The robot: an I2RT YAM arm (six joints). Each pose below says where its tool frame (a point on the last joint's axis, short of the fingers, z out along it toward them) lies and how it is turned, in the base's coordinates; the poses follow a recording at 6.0 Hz.
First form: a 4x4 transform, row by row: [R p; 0 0 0 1], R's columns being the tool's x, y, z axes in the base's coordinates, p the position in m. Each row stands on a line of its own.
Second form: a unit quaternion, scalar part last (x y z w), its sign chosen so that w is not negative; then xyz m. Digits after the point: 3 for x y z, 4 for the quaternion.
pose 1, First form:
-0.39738, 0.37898, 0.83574, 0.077
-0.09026, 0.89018, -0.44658, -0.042
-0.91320, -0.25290, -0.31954, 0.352
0, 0, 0, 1
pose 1, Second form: 0.0894, 0.8073, -0.2166, 0.5416, 0.077, -0.042, 0.352
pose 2, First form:
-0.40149, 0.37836, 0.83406, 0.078
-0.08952, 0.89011, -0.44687, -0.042
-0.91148, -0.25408, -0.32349, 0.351
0, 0, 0, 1
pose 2, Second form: 0.0893, 0.8086, -0.2167, 0.5397, 0.078, -0.042, 0.351
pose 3, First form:
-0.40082, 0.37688, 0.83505, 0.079
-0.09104, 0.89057, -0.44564, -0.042
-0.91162, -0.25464, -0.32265, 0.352
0, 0, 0, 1
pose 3, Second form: 0.0884, 0.8084, -0.2166, 0.5402, 0.079, -0.042, 0.352
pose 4, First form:
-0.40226, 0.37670, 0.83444, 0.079
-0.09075, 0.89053, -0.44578, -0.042
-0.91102, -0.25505, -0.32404, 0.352
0, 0, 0, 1
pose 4, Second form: 0.0884, 0.8088, -0.2166, 0.5395, 0.079, -0.042, 0.352
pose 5, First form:
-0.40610, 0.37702, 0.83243, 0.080
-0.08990, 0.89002, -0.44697, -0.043
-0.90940, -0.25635, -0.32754, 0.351
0, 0, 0, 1
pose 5, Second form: 0.0886, 0.8099, -0.2171, 0.5377, 0.080, -0.043, 0.351
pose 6, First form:
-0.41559, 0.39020, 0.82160, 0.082
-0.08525, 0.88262, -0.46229, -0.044
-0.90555, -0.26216, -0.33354, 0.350
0, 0, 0, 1
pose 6, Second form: 0.0940, 0.8111, -0.2233, 0.5323, 0.082, -0.044, 0.350
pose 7, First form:
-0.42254, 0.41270, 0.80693, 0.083
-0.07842, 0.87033, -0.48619, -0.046
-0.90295, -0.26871, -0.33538, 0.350
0, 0, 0, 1
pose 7, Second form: 0.1031, 0.8106, -0.2328, 0.5274, 0.083, -0.046, 0.350
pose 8, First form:
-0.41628, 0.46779, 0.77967, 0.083
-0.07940, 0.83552, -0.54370, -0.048
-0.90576, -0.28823, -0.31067, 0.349
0, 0, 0, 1
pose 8, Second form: 0.1213, 0.8004, -0.2599, 0.5264, 0.083, -0.048, 0.349
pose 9, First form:
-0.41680, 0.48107, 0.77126, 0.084
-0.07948, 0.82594, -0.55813, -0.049
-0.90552, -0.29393, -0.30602, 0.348
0, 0, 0, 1
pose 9, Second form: 0.1258, 0.7982, -0.2669, 0.5251, 0.084, -0.049, 0.348
